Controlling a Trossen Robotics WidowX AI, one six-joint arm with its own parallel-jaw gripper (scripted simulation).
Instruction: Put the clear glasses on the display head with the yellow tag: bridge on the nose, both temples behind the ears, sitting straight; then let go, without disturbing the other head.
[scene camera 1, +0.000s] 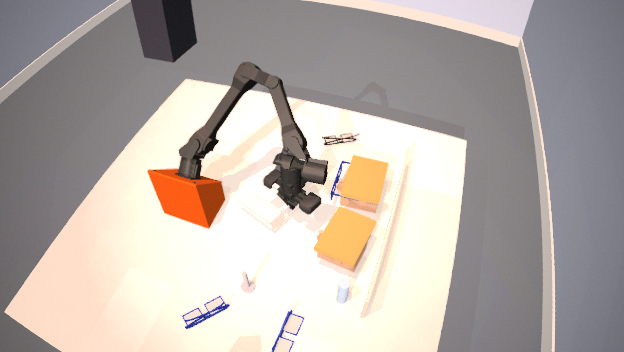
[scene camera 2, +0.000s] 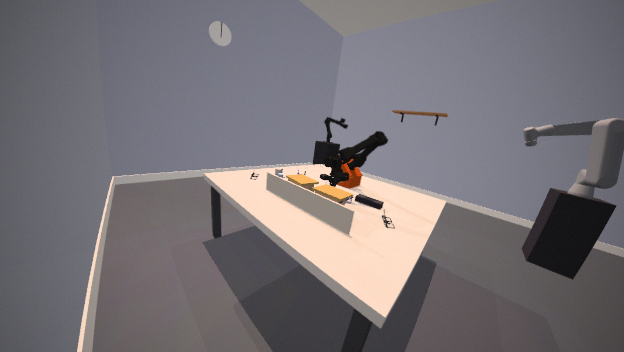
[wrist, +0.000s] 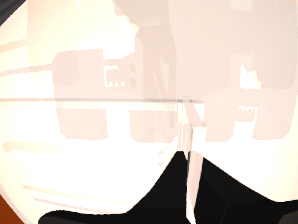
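Observation:
Scene camera 1 gives me a head (scene camera 1: 364, 180), a head (scene camera 1: 343, 242) and my own gripper (scene camera 1: 292, 208). And on the wrist view, there's my gripper (wrist: 184, 158) again.

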